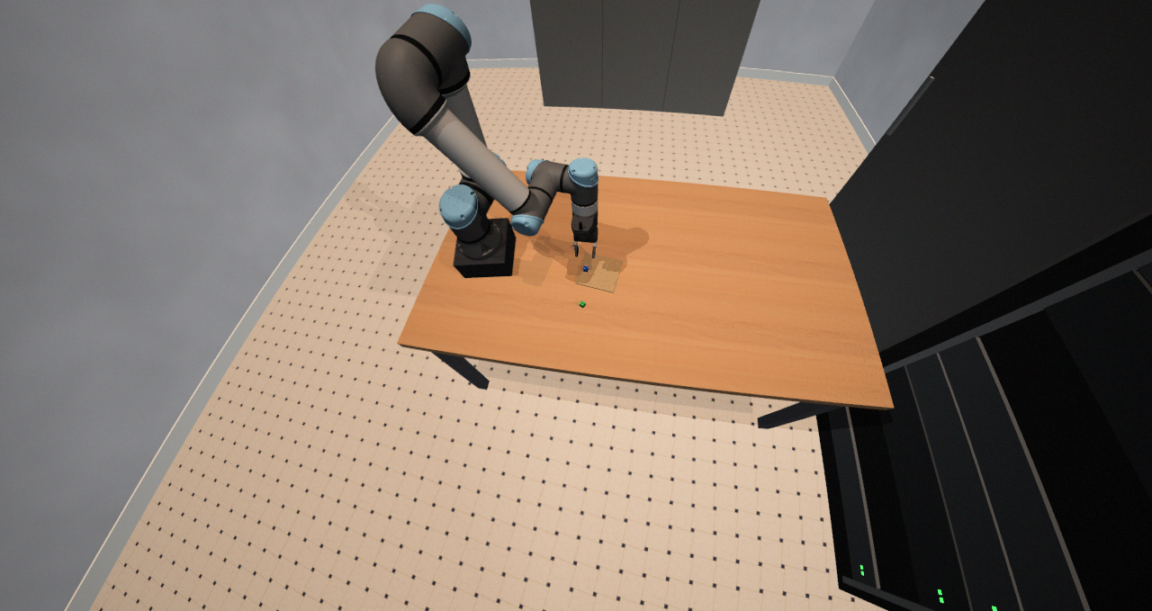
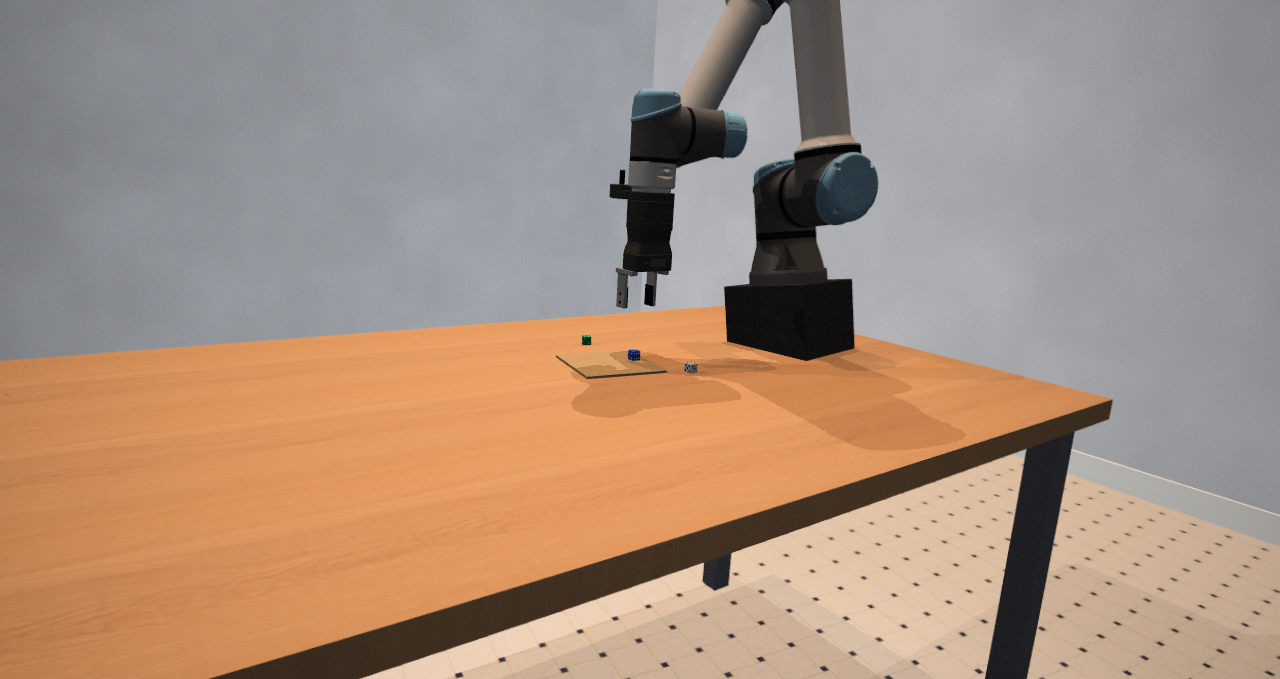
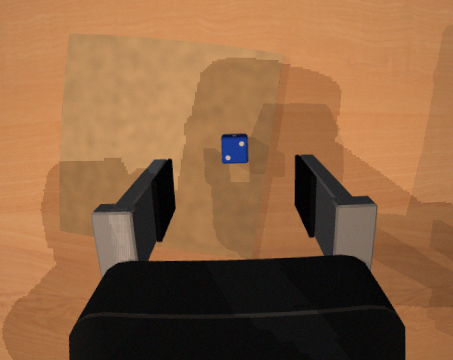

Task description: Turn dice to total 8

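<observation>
Now: hand 2 cm short of the green die, 14 cm to the left of it and 11 cm above it. Round my hand: white die (6 cm behind, 9 cm to the left, 11 cm below); mat (5 cm ahead, 11 cm below); blue die (10 cm below).
</observation>
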